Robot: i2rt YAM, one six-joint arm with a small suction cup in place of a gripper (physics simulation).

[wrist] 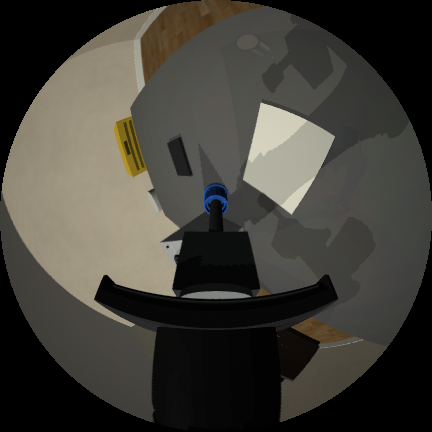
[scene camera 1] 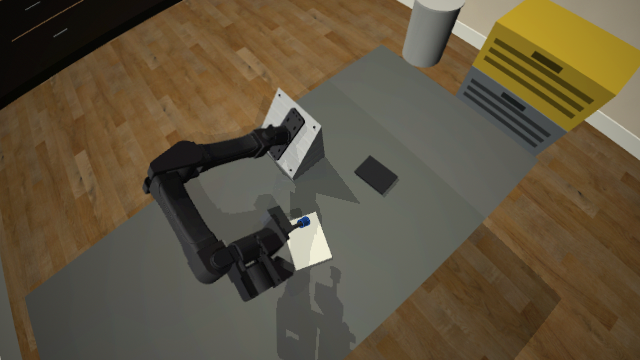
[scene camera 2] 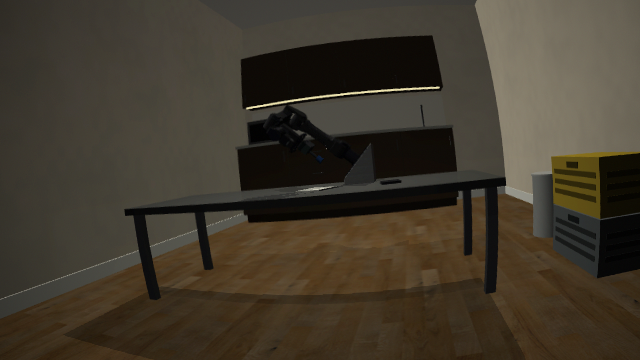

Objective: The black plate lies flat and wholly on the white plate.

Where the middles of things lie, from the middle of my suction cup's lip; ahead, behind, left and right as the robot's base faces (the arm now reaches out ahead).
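Scene:
I see the white plate [scene camera 1: 308, 246] 130 mm below my suction cup, 20 mm to the right of it and 20 mm ahead of it. Going by their middles, the white plate is the nearest to my suction cup of the things named here. There is also the black plate [scene camera 1: 371, 171], which is 130 mm below my suction cup, 310 mm to the left of it and 30 mm behind it.

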